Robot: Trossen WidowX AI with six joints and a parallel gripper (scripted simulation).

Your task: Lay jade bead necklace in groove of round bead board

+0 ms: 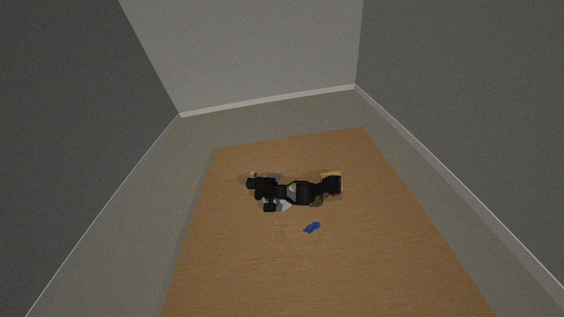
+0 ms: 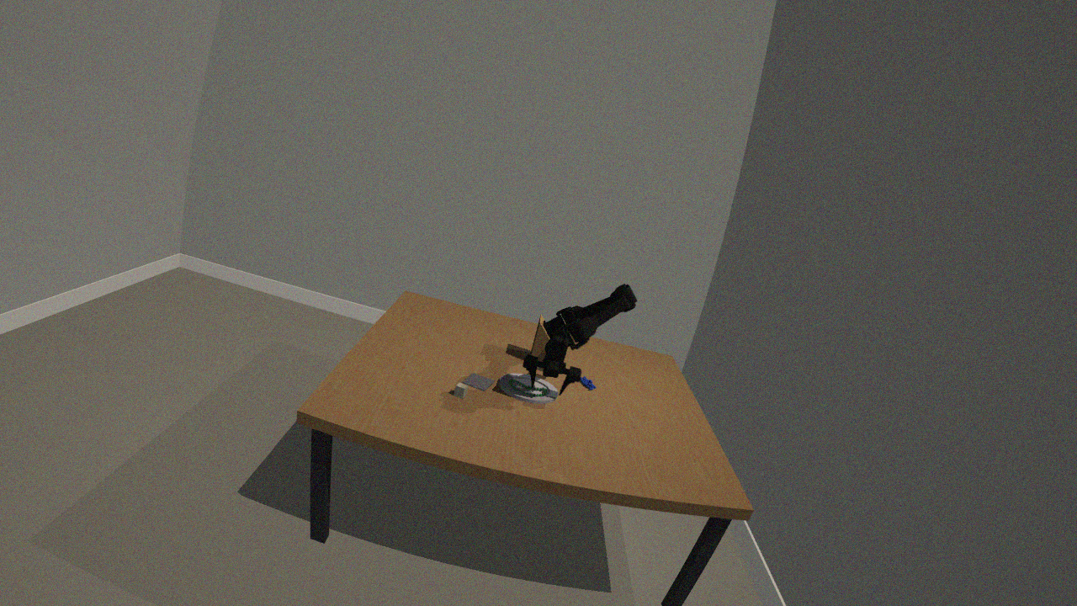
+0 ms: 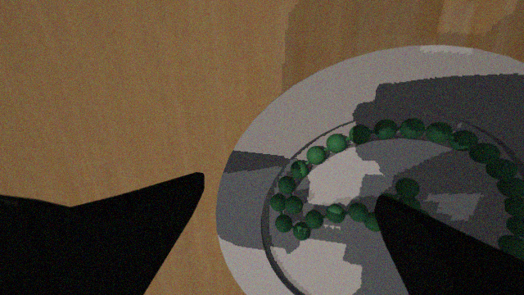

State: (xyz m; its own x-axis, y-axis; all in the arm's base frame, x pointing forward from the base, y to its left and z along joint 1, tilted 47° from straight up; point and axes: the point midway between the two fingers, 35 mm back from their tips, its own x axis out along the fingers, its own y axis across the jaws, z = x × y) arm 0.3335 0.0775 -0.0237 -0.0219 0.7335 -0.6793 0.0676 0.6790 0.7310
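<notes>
Now: gripper tip 6 cm to the left of the round bead board, 3 cm past it and 1 cm above it. Also, from my gripper tip: pale block 26 cm to the right, 15 cm ahead; then flat grey plate 22 cm to the right, 2 cm below, 1 cm ahead.
</notes>
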